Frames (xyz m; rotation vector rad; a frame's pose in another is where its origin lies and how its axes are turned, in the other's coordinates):
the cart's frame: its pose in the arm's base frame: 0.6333 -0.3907 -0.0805 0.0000 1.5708 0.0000
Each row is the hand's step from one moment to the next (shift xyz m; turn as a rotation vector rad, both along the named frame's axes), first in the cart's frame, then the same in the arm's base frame.
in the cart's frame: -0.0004 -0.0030 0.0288 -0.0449 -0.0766 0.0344
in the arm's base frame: 0.0288 -0.0030 0.0004 0.0344 -0.0766 0.0449
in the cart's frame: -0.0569 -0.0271 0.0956 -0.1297 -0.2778 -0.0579
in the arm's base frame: 0.0956 -0.0271 0.0569 -0.0579 -0.2778 0.1297
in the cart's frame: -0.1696 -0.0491 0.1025 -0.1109 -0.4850 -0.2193
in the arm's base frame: 0.1025 -0.0491 0.1696 -0.2193 -0.4850 0.1109
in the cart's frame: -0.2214 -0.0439 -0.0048 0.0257 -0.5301 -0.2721
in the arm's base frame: -0.0048 -0.0439 0.2214 -0.2721 -0.5301 -0.0257
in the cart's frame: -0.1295 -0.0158 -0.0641 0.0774 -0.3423 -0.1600
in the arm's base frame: -0.0641 -0.0158 0.1295 -0.1600 -0.3423 -0.0774
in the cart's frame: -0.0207 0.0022 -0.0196 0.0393 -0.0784 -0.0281
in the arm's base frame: -0.0196 0.0022 0.0207 -0.0281 -0.0784 -0.0393
